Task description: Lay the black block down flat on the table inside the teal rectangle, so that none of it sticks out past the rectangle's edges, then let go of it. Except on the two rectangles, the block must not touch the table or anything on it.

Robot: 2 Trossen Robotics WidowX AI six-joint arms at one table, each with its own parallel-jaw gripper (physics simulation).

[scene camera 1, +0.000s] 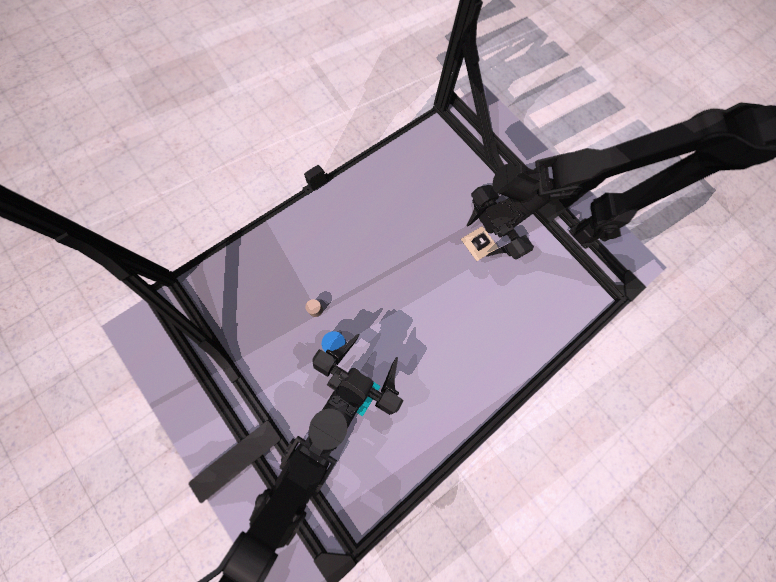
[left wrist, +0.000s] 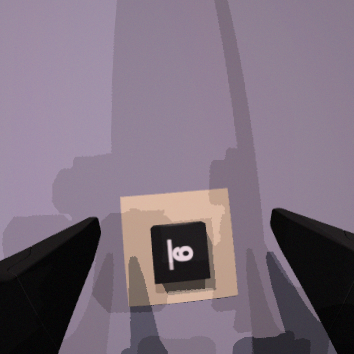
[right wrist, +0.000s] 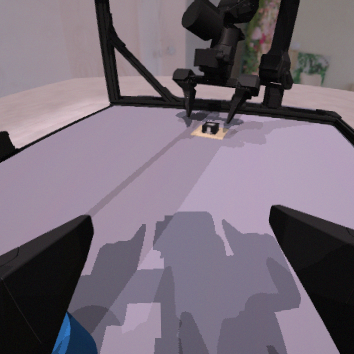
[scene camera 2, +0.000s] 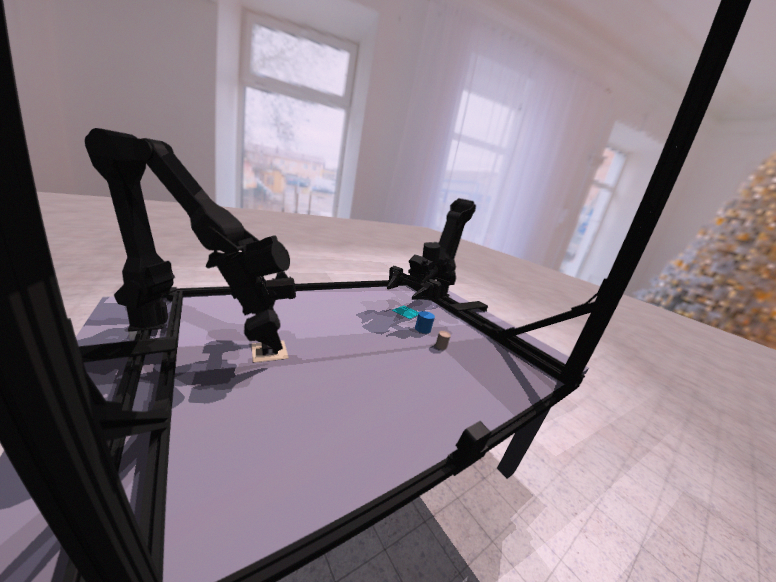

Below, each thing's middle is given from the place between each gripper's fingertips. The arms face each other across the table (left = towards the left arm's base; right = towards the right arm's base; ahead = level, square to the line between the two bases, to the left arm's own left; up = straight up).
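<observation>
My right gripper is now 39 cm to the right of the tan rectangle (left wrist: 139,212), 10 cm above it and 4 cm past it. As for my left hand, the rectangle is 30 mm below it, 20 mm to the left of it and 10 mm ahead of it. Going by its middle, the tan rectangle is nearer to my left hand than to my right gripper.
</observation>
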